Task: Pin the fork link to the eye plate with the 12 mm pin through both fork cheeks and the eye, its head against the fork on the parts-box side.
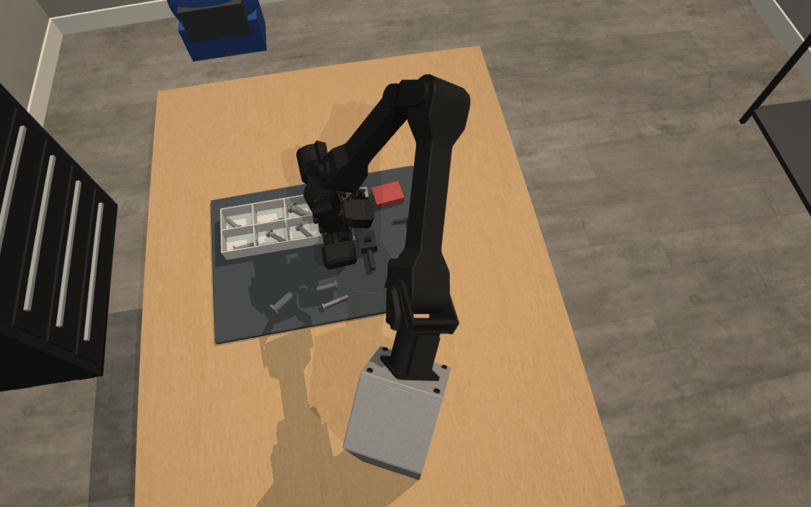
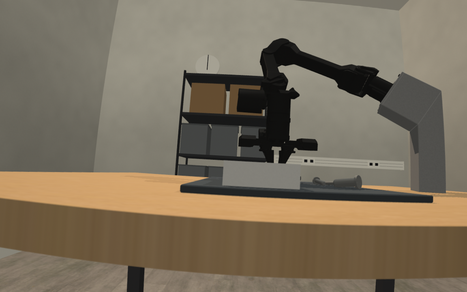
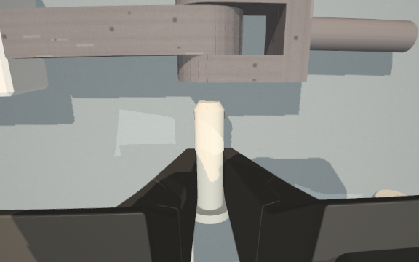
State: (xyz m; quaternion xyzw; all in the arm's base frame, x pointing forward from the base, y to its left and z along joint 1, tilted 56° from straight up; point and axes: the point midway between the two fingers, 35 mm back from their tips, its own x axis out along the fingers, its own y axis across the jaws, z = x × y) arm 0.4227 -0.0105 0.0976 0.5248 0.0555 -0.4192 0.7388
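Right now my hand is 10 mm past the grey eye plate, 50 mm to the left of it and 30 mm above it. From my hand the other things lie so: long thin pin 110 mm behind, 80 mm to the left, 40 mm below; dark mat 20 mm ahead, 40 mm to the left, 50 mm below; mount block 60 mm ahead, 90 mm to the right, 30 mm below.
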